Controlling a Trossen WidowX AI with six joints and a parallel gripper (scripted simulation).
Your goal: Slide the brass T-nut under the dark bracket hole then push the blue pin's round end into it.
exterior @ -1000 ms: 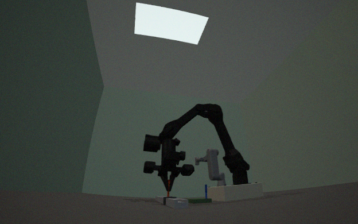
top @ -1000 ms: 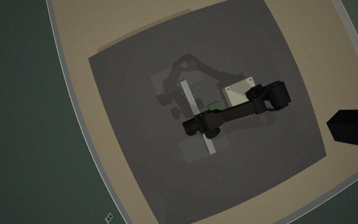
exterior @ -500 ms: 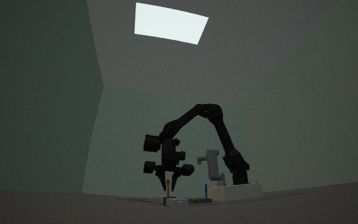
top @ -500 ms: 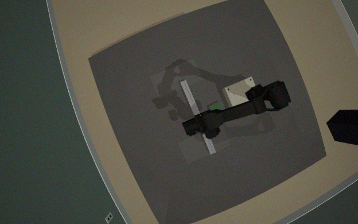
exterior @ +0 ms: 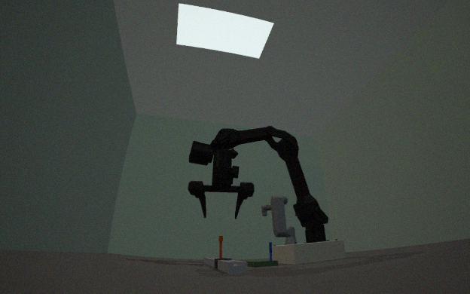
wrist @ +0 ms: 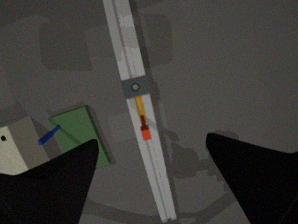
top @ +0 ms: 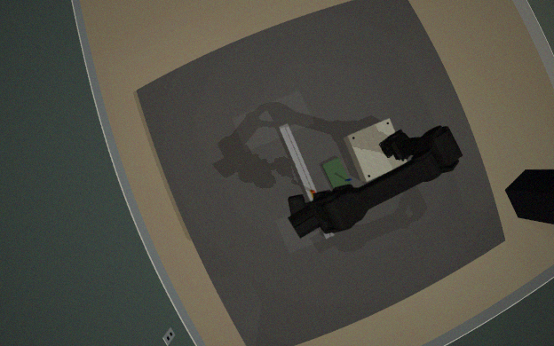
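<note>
The blue pin is 140 mm behind my gripper tip, 30 mm to the left of it and 110 mm below it. Also, from my gripper tip: brass T-nut: 10 mm to the left, 90 mm below; green tray: 130 mm behind, 10 mm to the left, 130 mm below.
</note>
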